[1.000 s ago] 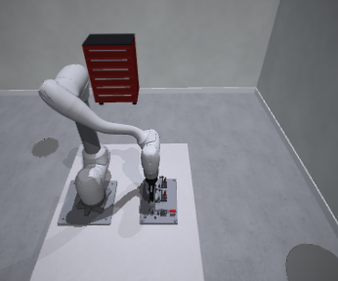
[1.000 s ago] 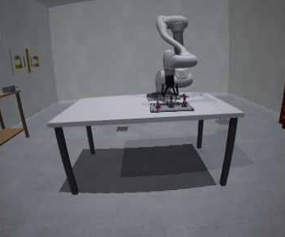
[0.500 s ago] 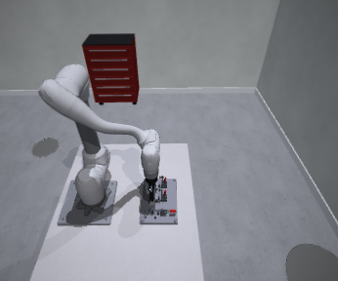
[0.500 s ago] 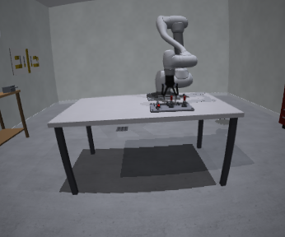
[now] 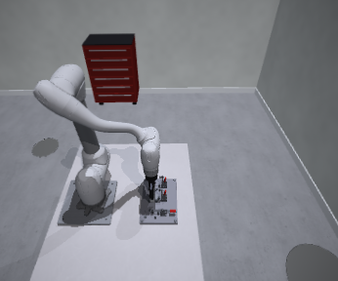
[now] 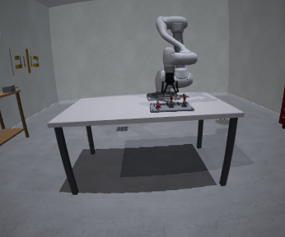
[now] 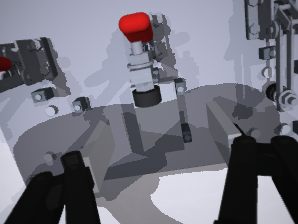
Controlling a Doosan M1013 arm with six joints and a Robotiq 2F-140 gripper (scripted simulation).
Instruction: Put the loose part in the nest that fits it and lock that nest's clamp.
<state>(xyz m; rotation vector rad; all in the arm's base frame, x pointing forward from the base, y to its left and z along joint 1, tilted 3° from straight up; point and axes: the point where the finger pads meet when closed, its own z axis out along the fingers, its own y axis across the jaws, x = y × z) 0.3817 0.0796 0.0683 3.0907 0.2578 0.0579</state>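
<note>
Now: the grey loose part 5 cm below my hand. Also, from my hand: grey fixture plate (4 cm ahead, 1 cm to the left, 7 cm below).
</note>
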